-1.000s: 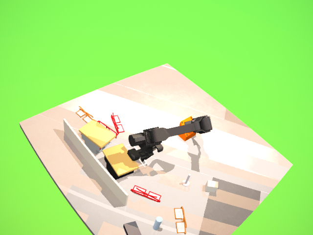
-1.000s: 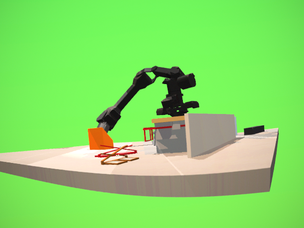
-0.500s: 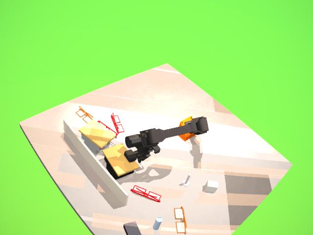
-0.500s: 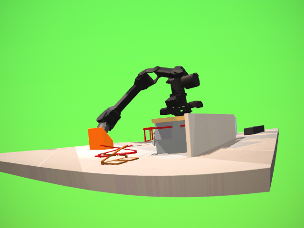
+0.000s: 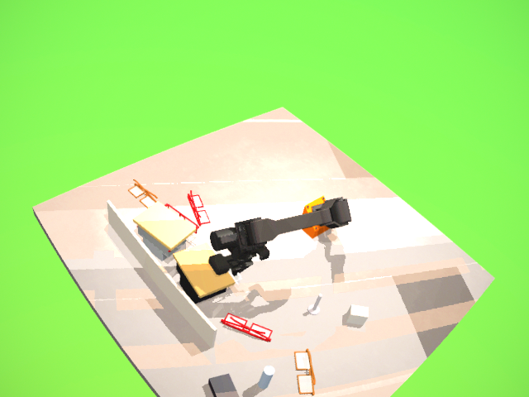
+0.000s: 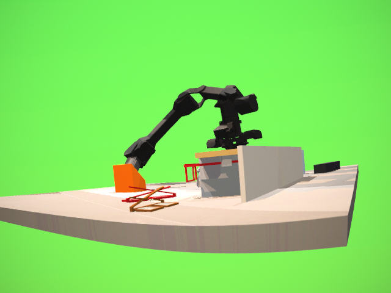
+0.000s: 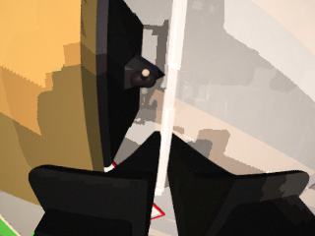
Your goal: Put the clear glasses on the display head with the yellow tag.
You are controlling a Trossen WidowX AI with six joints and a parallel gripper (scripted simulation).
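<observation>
My gripper tip is 70 mm short of the black display head, 40 mm to the left of it and 10 mm above it. Also, from my gripper tip: grey display head: 260 mm to the right, 100 mm ahead, 10 mm below; then pale wall panel: 210 mm ahead, 130 mm to the right, 10 mm below; then peg: 200 mm to the left, 190 mm behind, 40 mm below.
</observation>
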